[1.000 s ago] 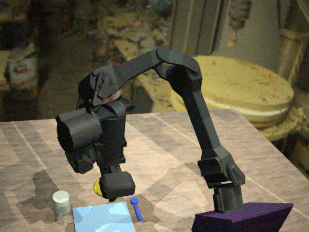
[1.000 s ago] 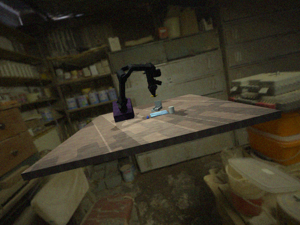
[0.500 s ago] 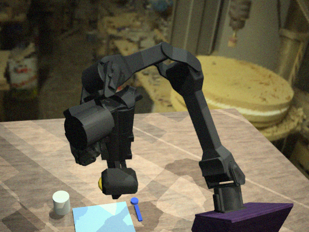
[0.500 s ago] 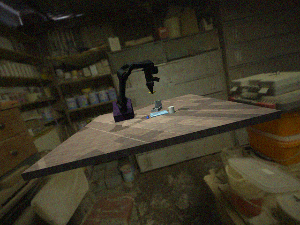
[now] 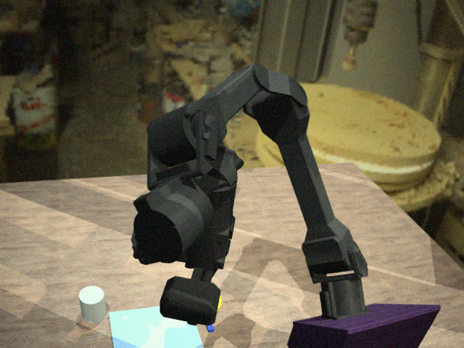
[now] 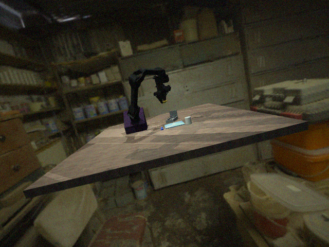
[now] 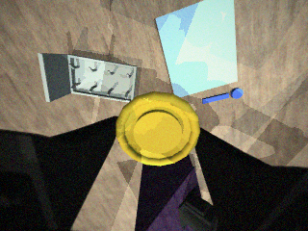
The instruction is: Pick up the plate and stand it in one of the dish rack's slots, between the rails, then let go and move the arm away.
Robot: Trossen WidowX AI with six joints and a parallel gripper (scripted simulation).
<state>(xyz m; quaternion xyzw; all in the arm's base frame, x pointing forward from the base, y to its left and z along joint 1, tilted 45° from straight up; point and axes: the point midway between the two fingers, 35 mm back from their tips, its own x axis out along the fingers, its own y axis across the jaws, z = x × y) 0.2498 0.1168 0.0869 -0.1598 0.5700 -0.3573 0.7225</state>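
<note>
Now: gripper tip 16 cm above the grey dish rack, 10 cm to the right of it and 4 cm short of it. The rest, counted from my gripper tip: blue spoon 18 cm below, 14 cm to the right, 5 cm behind; yellow plate 1 cm above; pale cup 16 cm below, 16 cm ahead, 15 cm to the right.
</note>
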